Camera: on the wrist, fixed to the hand. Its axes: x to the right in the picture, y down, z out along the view.
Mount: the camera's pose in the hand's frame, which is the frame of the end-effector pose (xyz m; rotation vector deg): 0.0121 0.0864 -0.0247 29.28 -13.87 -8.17
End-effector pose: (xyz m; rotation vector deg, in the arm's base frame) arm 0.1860 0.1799 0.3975 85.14 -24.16 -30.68
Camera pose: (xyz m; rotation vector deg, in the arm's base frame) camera 0.2167 0.1937 0.4817 112.26 -39.03 -43.74
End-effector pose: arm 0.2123 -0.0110 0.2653 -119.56 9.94 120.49
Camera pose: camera 0.2188 -0.1001 0.2495 -85.83 26.25 111.49
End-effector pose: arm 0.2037 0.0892 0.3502 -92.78 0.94 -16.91
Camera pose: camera 0.2250 0.0562 0.2685 -65.25 -19.24 -10.90
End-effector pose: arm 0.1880 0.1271 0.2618 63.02 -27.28 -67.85
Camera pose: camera 0.2545 0.1246 0.3234 82.99 -53.67 -78.41
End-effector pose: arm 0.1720 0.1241 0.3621 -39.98 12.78 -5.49
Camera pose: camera 0.1791 0.1726 0.2858 -12.07 -4.90 -11.18
